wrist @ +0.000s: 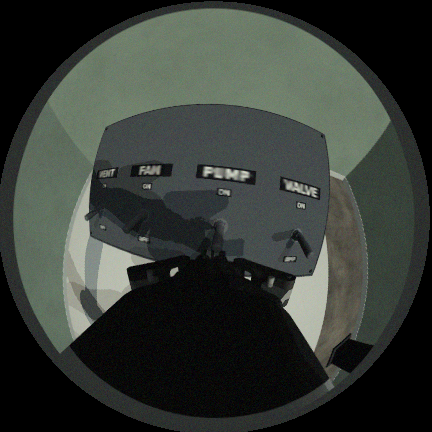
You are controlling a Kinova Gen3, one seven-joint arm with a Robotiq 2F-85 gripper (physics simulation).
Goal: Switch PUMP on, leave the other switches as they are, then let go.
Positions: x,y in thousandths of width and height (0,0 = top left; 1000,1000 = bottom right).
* gripper: 492,587
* dark grey switch panel: 612,409
